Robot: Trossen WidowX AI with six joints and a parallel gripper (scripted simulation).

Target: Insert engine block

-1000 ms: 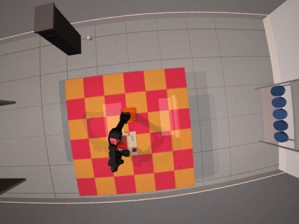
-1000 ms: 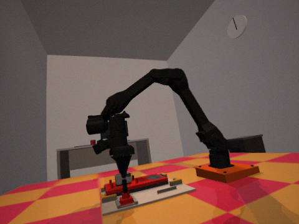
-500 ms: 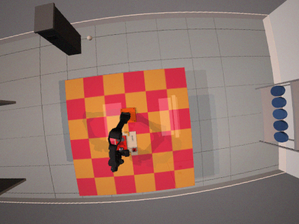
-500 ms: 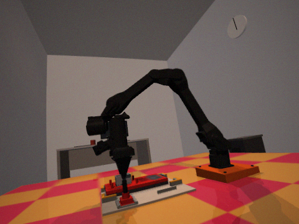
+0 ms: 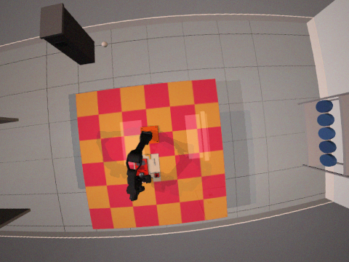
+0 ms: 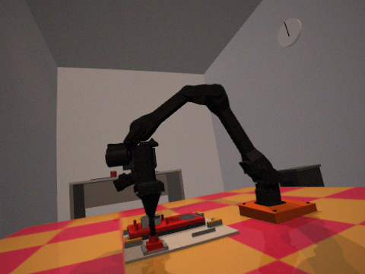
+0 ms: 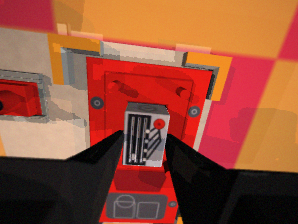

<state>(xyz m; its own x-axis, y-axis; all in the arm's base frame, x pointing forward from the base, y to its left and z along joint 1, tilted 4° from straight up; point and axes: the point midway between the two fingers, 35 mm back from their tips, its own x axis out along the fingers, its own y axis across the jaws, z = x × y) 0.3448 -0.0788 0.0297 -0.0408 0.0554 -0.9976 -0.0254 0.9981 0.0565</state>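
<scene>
My gripper tip is now 20 mm above the engine block.
</scene>
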